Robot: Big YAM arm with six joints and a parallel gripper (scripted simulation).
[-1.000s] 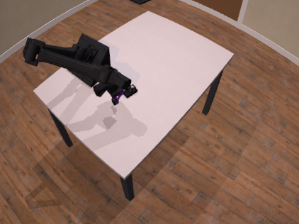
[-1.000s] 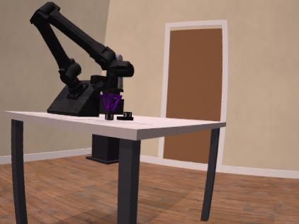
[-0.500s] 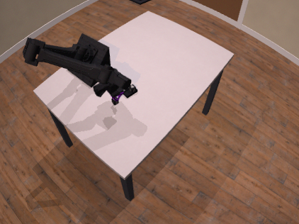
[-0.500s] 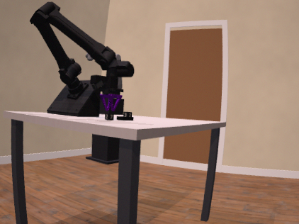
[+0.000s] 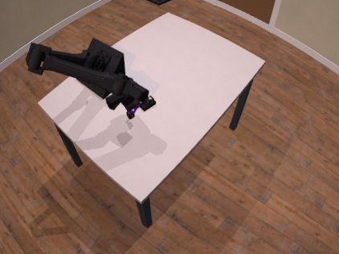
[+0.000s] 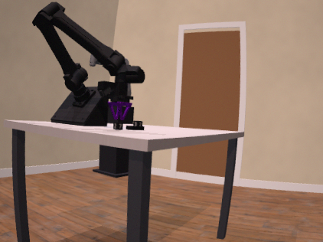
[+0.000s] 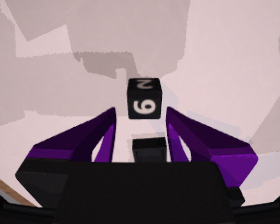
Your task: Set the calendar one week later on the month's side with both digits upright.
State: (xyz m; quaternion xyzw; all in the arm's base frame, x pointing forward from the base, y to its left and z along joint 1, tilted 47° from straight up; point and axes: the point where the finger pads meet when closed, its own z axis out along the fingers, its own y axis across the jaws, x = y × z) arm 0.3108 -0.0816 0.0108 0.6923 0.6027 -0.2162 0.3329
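My gripper is now 30 mm above the black date cube. From my hand the other things lie so: black tray (10 mm ahead, 110 mm to the left, 40 mm below).
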